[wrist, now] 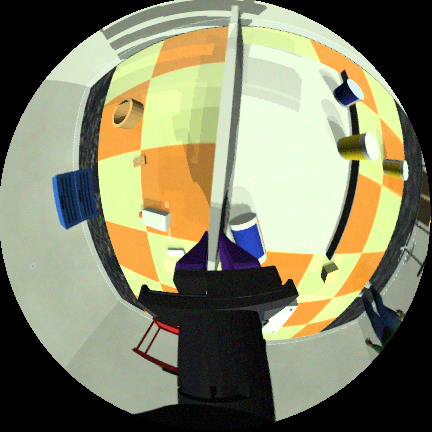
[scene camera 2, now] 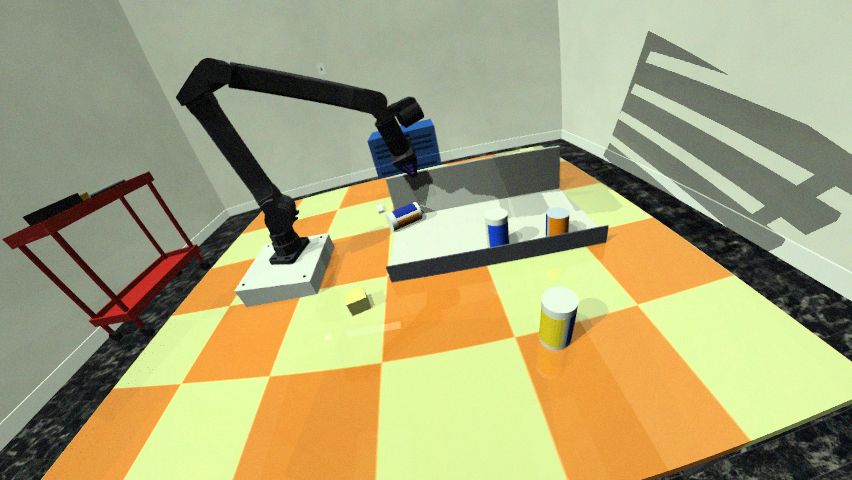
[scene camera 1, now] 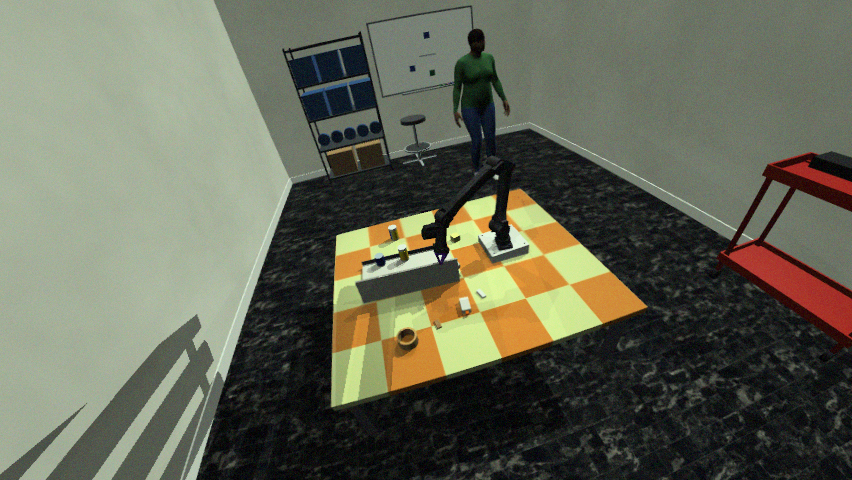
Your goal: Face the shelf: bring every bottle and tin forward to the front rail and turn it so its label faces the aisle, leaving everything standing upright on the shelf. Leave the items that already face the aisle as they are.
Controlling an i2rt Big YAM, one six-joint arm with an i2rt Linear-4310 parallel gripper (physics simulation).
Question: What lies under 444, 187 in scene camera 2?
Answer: A grey back wall.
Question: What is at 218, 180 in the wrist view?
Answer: A grey back wall.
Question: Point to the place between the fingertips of my gripper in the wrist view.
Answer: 213, 234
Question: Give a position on a dark front rail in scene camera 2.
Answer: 547, 245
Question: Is my gripper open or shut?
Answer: Part open.
